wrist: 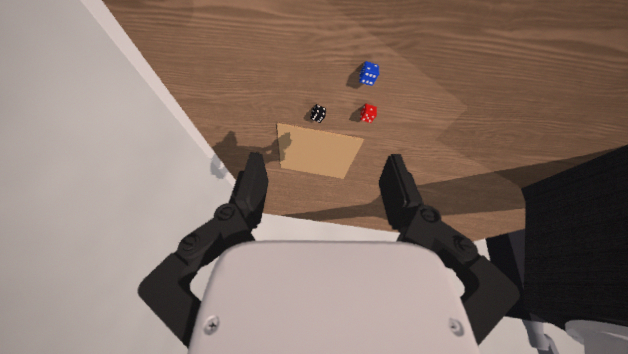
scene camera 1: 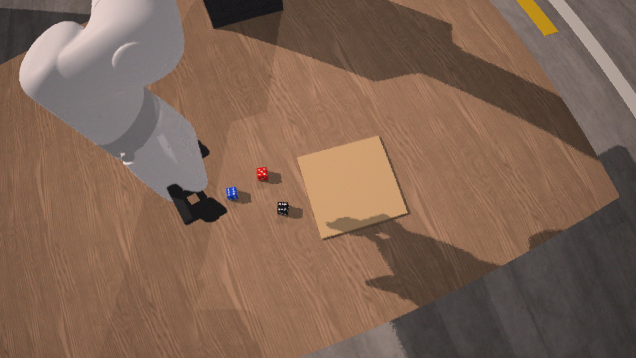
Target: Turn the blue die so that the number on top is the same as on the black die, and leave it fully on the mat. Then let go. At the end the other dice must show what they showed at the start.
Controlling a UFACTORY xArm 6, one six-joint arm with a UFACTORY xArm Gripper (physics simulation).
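Frame: origin at the arm's base, x ahead, y left, z up, level; millimetres.
Seen in the pictures: gripper, fingertip midpoint: (wrist: 324, 167) (scene camera 1: 208, 185).
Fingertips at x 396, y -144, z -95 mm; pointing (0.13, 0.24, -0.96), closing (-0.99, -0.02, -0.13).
Observation:
Pixels of each thing's middle, then the offset from my fingertips to it.
- blue die, body centre: (wrist: 369, 73) (scene camera 1: 232, 193) dx -34, dy +15, dz -132 mm
- black die, body centre: (wrist: 318, 113) (scene camera 1: 283, 208) dx +19, dy +83, dz -132 mm
- tan mat, body centre: (scene camera 1: 351, 185) (wrist: 315, 155) dx +19, dy +196, dz -138 mm
- red die, body centre: (wrist: 368, 113) (scene camera 1: 262, 173) dx -48, dy +71, dz -132 mm
The blue die (scene camera 1: 232, 193) (wrist: 369, 73) lies on the wooden table, off the mat; its top number is too small to read surely. The black die (scene camera 1: 283, 208) (wrist: 318, 113) lies between it and the tan mat (scene camera 1: 352, 185) (wrist: 320, 152), apparently with six on top. The red die (scene camera 1: 262, 173) (wrist: 368, 113) lies nearby and seems to show five on top. My gripper (scene camera 1: 212, 181) (wrist: 324, 167) is wide open and empty, raised above the table. In the scene view it is left of the blue die, whose image lies beyond the fingertips in the wrist view.
The black and red dice stand close to the blue die, on its mat side. A black box (scene camera 1: 245, 11) (wrist: 580, 240) stands at the table's far side in the scene view. The arm's shadow falls across the mat's lower edge in the scene view.

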